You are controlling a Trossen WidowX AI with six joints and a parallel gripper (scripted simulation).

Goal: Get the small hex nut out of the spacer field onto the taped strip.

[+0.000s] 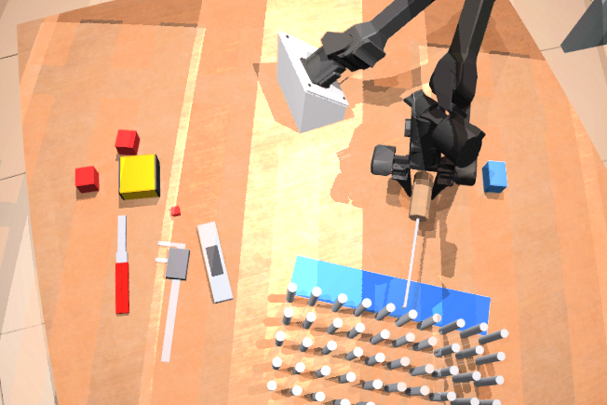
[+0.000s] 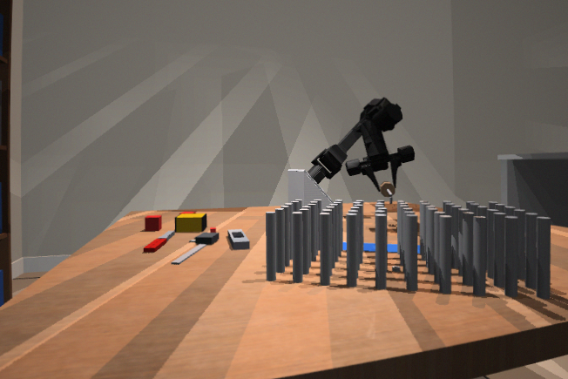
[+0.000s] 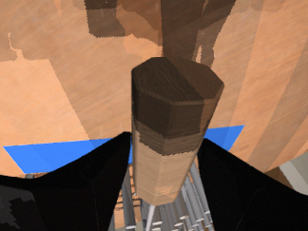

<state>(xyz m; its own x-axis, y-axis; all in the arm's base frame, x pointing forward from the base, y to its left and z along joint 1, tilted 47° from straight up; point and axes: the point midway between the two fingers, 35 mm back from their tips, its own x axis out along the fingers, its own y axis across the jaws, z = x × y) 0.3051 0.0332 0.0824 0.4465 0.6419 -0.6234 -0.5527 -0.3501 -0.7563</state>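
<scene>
Right now my gripper tip is 140 mm short of the blue taped strip, 120 mm above it and 100 mm to the left of it. Round my gripper tip: light blue cube: 220 mm to the left, 100 mm below; yellow block: 490 mm to the right, 280 mm behind, 100 mm below; hook tool: 90 mm ahead, 60 mm to the right.
</scene>
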